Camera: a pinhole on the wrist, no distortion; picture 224 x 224 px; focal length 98.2 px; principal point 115.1 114.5 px. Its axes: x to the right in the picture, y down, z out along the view. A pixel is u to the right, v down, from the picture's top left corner.
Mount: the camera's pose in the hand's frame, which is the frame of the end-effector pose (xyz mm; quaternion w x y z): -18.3 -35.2 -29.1 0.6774 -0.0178 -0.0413 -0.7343
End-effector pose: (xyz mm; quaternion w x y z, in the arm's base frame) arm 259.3 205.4 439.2 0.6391 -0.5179 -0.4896 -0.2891
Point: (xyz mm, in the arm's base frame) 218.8 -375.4 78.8
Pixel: behind the camera
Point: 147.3 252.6 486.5
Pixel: 185 151
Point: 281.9 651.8 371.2
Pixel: 77 120
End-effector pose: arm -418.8 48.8 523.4 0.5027 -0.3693 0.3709 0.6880
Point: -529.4 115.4 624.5
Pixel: 37 100
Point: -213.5 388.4 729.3
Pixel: 179 105
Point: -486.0 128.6 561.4
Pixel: 56 137
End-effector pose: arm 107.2 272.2 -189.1 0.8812 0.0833 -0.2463 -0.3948
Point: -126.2 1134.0 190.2
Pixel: 31 7
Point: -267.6 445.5 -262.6
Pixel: outside the picture
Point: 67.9 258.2 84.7
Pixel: 88 152
